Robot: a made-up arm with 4 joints.
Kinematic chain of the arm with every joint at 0, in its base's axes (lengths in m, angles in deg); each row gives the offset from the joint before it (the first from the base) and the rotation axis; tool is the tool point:
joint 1: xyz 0 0 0.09 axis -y
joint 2: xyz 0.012 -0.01 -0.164 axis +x
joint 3: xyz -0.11 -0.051 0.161 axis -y
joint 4: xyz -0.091 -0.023 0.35 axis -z
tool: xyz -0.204 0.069 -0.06
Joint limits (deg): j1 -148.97..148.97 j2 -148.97..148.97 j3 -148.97..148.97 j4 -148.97..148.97
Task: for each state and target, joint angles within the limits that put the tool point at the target. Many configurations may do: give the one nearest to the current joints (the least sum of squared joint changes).
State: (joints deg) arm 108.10 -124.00 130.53 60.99
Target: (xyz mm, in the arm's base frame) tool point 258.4 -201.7 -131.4
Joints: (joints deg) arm 99.46 -94.40 113.93 22.94
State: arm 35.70 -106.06 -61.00 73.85
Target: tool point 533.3 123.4 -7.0
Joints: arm 65.53 -138.23 -66.67 71.56
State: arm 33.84 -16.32 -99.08 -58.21
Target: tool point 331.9 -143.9 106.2
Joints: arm 24.31 11.27 -148.97 -31.86
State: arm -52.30 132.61 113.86 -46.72
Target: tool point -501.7 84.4 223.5
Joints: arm -41.65 120.75 73.14 -27.82
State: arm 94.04 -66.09 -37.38 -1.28
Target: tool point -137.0 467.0 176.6
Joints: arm 56.52 -63.77 -59.53 -20.72
